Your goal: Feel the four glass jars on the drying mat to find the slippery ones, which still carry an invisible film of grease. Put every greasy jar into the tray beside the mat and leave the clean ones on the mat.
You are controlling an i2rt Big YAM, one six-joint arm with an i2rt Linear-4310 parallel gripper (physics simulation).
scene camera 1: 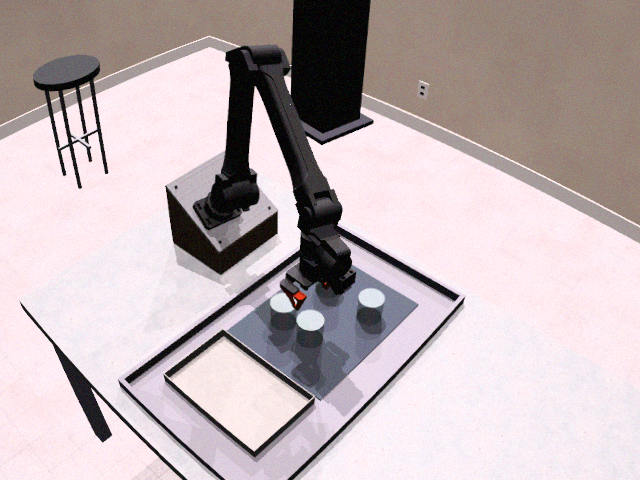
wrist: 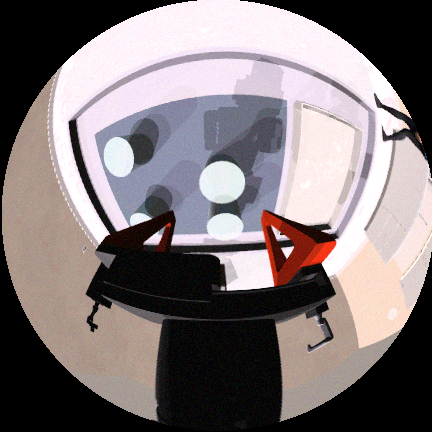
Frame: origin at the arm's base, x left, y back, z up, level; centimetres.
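Seen in the pictures: gripper, fingertip midpoint: (scene camera 1: 310,298) (wrist: 217,214); arm's base at its link origin: (scene camera 1: 216,210).
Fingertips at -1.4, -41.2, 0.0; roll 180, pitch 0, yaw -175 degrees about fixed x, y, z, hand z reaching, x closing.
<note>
Offsets run from my fingertips to a thing's top centre, as dx, dy, dz. Level surfaces: height alone.
Four clear jars with pale tops stand upright on the blue-grey mat @(dz -13.5) (scene camera 1: 395,305) (wrist: 195,107). One jar @(-0.4, -0.9, -6.5) (scene camera 1: 310,321) (wrist: 222,182) is nearer the front. A second jar @(-1.9, +7.6, -6.5) (scene camera 1: 282,303) (wrist: 225,226) stands close behind it. A third jar @(+16.3, -5.0, -6.5) (scene camera 1: 371,299) (wrist: 119,156) stands at the end away from the tray. A fourth jar @(+14.5, +9.0, -6.5) (scene camera 1: 330,296) (wrist: 140,219) is partly hidden by the gripper in both views. The beige tray @(-24.5, -3.1, -10.8) (scene camera 1: 237,392) (wrist: 322,165) holds no jar. My gripper (scene camera 1: 311,296) (wrist: 217,214) is open and empty, its red fingers spread above the jars. Grease cannot be seen.
A larger shallow tray with a dark raised rim (scene camera 1: 403,263) (wrist: 74,145) surrounds the mat and beige tray. The arm's base block (scene camera 1: 248,242) stands behind it on the table. A stool (scene camera 1: 67,70) and a black column (scene camera 1: 330,62) stand on the floor beyond.
</note>
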